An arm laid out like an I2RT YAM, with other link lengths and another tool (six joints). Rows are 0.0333 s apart.
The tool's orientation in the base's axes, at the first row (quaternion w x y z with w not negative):
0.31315 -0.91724 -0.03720 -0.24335
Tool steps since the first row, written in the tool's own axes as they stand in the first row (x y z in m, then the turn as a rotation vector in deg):
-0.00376 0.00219 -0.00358 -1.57 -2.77 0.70
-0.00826 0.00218 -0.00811 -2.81 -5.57 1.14
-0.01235 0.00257 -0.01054 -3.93 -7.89 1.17
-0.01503 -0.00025 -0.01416 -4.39 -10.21 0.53
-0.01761 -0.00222 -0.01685 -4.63 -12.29 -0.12
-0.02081 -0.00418 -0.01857 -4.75 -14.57 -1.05
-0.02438 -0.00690 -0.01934 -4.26 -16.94 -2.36
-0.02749 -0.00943 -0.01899 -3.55 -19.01 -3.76
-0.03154 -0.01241 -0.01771 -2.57 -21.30 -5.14
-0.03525 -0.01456 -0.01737 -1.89 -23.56 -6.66
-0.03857 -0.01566 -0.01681 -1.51 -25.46 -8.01
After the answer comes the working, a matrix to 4 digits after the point.
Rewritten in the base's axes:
-0.00434 -0.00356 -0.00053 -1.69 2.77 0.32
-0.01021 -0.00586 0.00047 -3.22 5.37 1.00
-0.01475 -0.00727 -0.00001 -4.70 7.34 1.74
-0.01925 -0.00693 0.00278 -5.89 8.86 3.26
-0.02310 -0.00672 0.00451 -6.83 10.16 4.75
-0.02707 -0.00590 0.00528 -7.83 11.45 6.59
-0.03113 -0.00388 0.00564 -8.48 12.53 9.04
-0.03427 -0.00138 0.00535 -8.91 13.30 11.49
-0.03795 0.00210 0.00423 -9.13 14.23 14.17
-0.04154 0.00434 0.00345 -9.68 15.09 16.79
-0.04446 0.00583 0.00212 -10.33 15.78 18.95

The tool's axes in the first row as the columns of a matrix, in the base's axes (rounded; the answer above uses it unrounded):
0.8788 0.2207 0.4231
-0.0842 -0.8011 0.5926
0.4697 -0.5564 -0.6854

